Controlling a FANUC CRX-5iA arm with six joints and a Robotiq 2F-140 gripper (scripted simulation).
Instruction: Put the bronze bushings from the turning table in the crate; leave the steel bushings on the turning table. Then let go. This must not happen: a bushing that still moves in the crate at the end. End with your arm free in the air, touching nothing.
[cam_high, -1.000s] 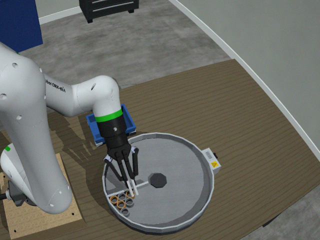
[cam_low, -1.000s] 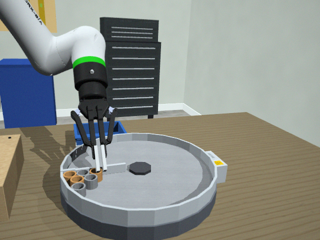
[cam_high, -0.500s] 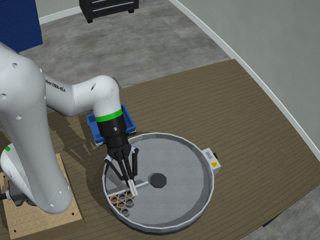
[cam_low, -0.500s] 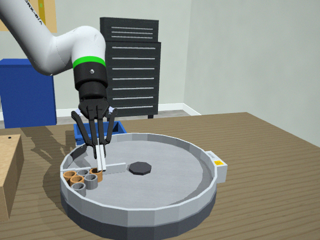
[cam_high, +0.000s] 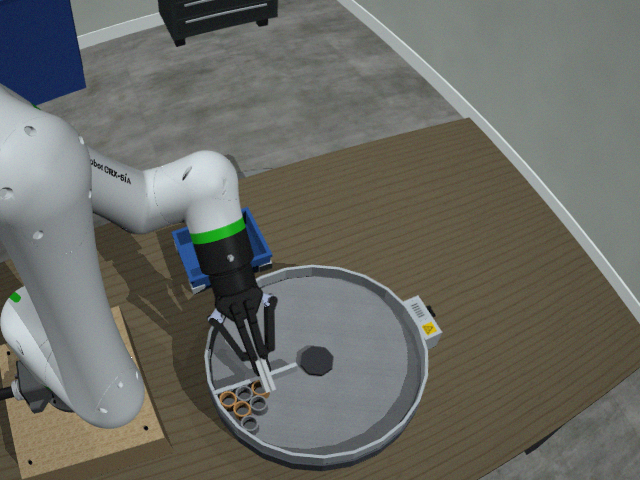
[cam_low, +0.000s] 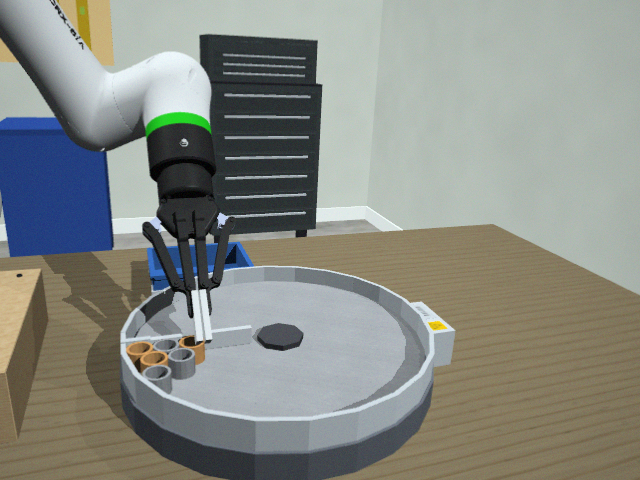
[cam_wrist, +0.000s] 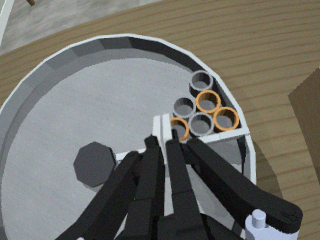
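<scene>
Now: the crate 36 cm to the left of my hand, 8 cm below it and 2 cm ahead of it. Round my hand: grey turning table: 11 cm ahead, 5 cm below, 1 cm to the left.
</scene>
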